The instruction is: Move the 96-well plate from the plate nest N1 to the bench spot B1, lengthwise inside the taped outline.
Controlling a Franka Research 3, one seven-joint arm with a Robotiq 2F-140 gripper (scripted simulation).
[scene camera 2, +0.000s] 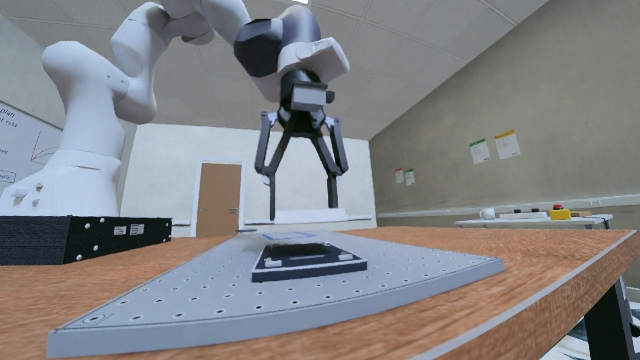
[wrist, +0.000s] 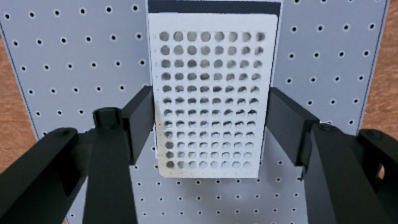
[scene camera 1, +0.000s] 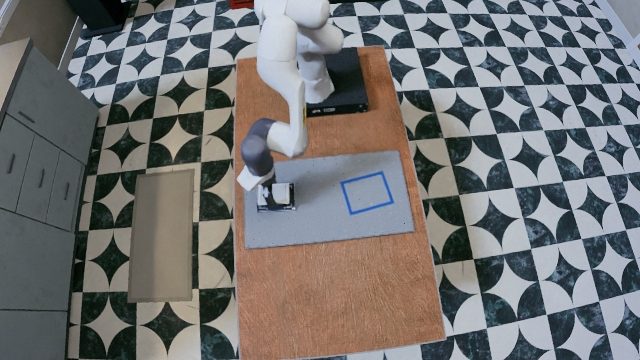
Path:
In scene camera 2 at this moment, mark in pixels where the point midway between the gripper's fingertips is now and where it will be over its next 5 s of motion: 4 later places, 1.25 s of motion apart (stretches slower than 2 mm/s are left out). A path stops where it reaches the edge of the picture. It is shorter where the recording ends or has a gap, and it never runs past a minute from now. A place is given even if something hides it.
The gripper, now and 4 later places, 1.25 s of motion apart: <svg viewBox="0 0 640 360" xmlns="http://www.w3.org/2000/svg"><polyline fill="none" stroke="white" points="304,219 300,208 293,213 289,215 288,216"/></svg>

